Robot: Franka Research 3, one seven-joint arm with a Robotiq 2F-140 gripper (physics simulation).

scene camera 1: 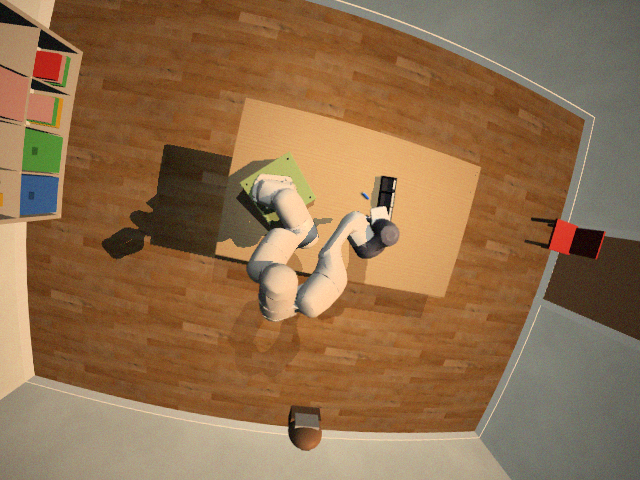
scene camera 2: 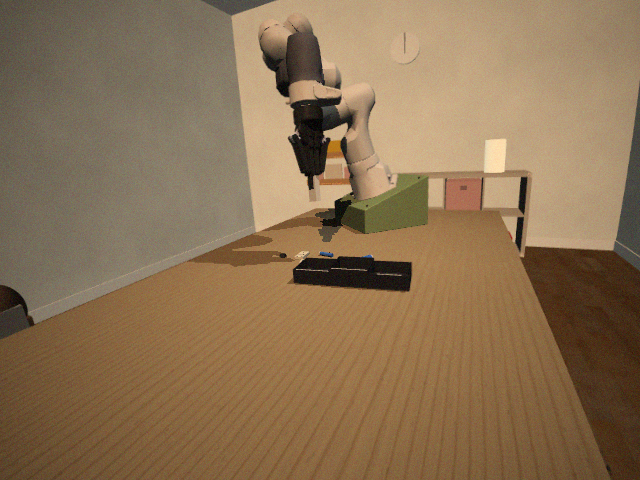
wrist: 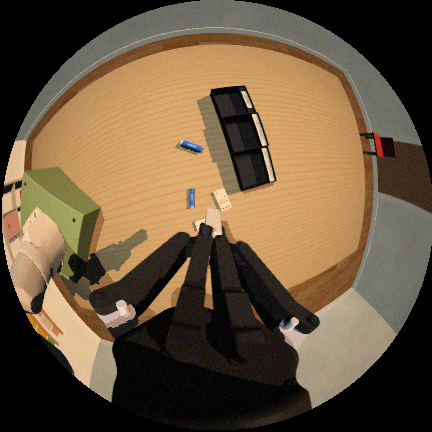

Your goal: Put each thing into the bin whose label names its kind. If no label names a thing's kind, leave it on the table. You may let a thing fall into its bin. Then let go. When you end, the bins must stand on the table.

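Observation:
Three joined black bins (scene camera 1: 386, 192) (scene camera 2: 352, 273) (wrist: 243, 137) stand on the table; their white labels are too small to read. One blue cylinder (scene camera 1: 364, 195) (scene camera 2: 367, 256) (wrist: 191, 146) lies left of the bins in the wrist view, and another blue cylinder (scene camera 2: 325, 254) (wrist: 192, 198) lies nearer the gripper. A white domino (scene camera 2: 301, 254) (wrist: 222, 199) lies near the bins' near end. A second pale piece (wrist: 199, 224) is partly hidden behind the fingertips. A small dark thing (scene camera 2: 282, 255) lies beside the domino. My gripper (scene camera 2: 312, 193) (wrist: 210, 217) is shut, empty, pointing down high above the table.
The green wedge-shaped base (scene camera 1: 290, 170) (scene camera 2: 397, 206) (wrist: 75, 200) carries the arm at one end of the table (scene camera 1: 429, 248). A red chair (scene camera 1: 563, 237) (wrist: 379, 145) stands beyond the table's other end. A shelf unit (scene camera 2: 525, 217) stands behind the base in scene camera 2.

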